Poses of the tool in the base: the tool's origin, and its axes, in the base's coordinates. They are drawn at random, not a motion.
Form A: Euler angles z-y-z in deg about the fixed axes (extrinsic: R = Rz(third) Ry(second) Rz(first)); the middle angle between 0 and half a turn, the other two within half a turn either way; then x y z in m.
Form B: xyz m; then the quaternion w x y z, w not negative. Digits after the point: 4 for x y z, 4 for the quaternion.
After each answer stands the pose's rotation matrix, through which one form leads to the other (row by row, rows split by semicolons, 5 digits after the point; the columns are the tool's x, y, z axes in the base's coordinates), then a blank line. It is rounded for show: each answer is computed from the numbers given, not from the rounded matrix.
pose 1, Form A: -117.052 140.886 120.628 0.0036 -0.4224 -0.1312
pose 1, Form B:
0.0036 -0.4224 -0.1312 0.3346 -0.8254 -0.4545 0.0104
0.58657 0.74339 -0.32140; 0.75737 -0.36290 0.54286; 0.28692 -0.56185 -0.77589

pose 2, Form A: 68.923 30.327 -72.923 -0.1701 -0.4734 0.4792
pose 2, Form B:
-0.1701 -0.4734 0.4792 0.9646 0.2472 0.0855 -0.0337
0.98311 0.10725 0.14828; -0.02271 0.87551 -0.48267; -0.18159 0.47115 0.86316

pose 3, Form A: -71.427 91.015 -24.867 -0.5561 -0.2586 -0.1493
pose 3, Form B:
-0.5561 -0.2586 -0.1493 0.4676 -0.2819 0.6553 -0.5220
-0.40373 0.11870 0.90714; -0.85766 0.29604 -0.42045; -0.31846 -0.94777 -0.01771

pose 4, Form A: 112.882 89.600 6.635 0.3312 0.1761 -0.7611
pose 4, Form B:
0.3312 0.1761 -0.7611 0.3574 0.5637 0.4228 0.6130
-0.10915 0.03854 0.99328; 0.91482 -0.38697 0.11554; 0.38883 0.92129 0.00698

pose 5, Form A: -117.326 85.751 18.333 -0.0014 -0.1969 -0.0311
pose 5, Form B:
-0.0014 -0.1969 -0.0311 0.4760 -0.6301 0.2568 -0.5572
0.24715 0.20687 0.94664; -0.85402 -0.41505 0.31367; 0.45779 -0.88597 0.07409

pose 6, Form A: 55.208 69.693 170.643 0.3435 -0.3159 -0.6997
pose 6, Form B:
0.3435 -0.3159 -0.6997 0.3197 0.4831 -0.3052 -0.7559
-0.32891 0.18844 -0.92537; -0.77811 -0.60934 0.15248; -0.53513 0.77019 0.34705

